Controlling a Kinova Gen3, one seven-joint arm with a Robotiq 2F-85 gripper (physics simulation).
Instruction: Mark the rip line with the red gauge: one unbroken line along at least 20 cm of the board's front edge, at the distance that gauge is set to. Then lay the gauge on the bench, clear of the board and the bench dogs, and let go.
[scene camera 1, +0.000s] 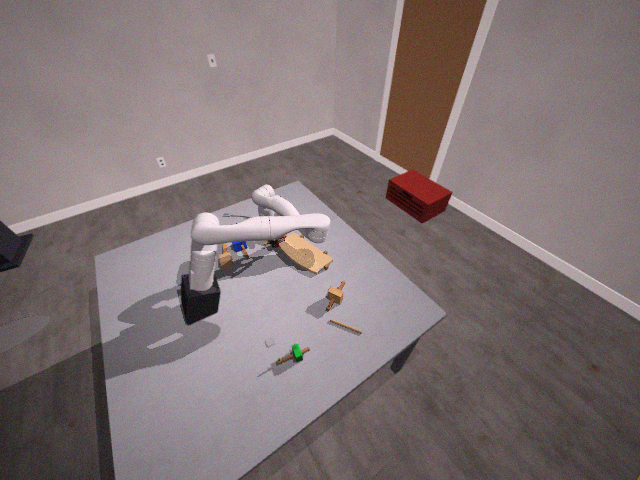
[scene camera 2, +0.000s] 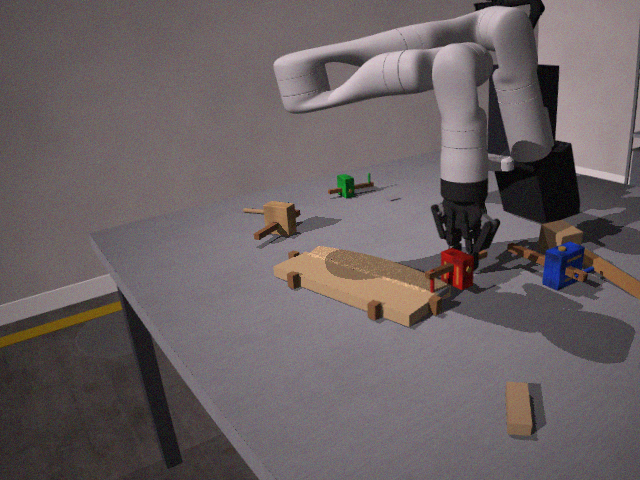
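Where they show: gripper, fingertip midpoint: (scene camera 1: 271, 245) (scene camera 2: 463, 268); arm's base, link origin: (scene camera 1: 201, 282) (scene camera 2: 531, 151).
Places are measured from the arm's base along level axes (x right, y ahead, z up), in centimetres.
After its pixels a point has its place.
The red gauge (scene camera 1: 276, 242) (scene camera 2: 456, 269) @(x -22.5, y 39.1, z -10.2 cm) is upright at the near right end of the board, in scene camera 2. Its beam points over the board's end, with the red pin at the board's corner. My gripper (scene camera 2: 466, 254) @(x -20.0, y 35.6, z -11.9 cm) points down behind the gauge and is shut on it. In scene camera 1 the arm hides the gripper. The pale wooden board (scene camera 1: 320, 262) @(x 1.1, y 54.9, z -13.5 cm) (scene camera 2: 356, 293) @(x -15.8, y 53.9, z -13.4 cm) lies flat between small brown bench dogs (scene camera 2: 293, 280) @(x -5.0, y 60.5, z -13.8 cm) (scene camera 2: 374, 309) @(x -21.7, y 53.9, z -13.5 cm). A round brown patch and a speckled strip show on its top. I cannot tell whether a marked line is on it.
A blue gauge (scene camera 1: 238, 245) @(x -26.5, y 19.2, z -11.1 cm) (scene camera 2: 562, 266) @(x -30.1, y 22.5, z -11.0 cm) stands beside wooden pieces (scene camera 2: 560, 233) @(x -21.4, y 13.3, z -9.9 cm) to the right of the gripper. A plain wooden gauge (scene camera 1: 334, 295) @(x 23.9, y 51.2, z -9.5 cm) (scene camera 2: 279, 219) @(x 20.9, y 53.2, z -11.6 cm), a green gauge (scene camera 1: 297, 352) @(x 40.2, y 27.2, z -10.1 cm) (scene camera 2: 345, 186) @(x 36.9, y 28.6, z -12.1 cm), a thin stick (scene camera 1: 345, 326) @(x 36.8, y 50.1, z -14.5 cm) and a wooden block (scene camera 2: 518, 408) @(x -50.0, y 51.3, z -13.9 cm) lie farther off.
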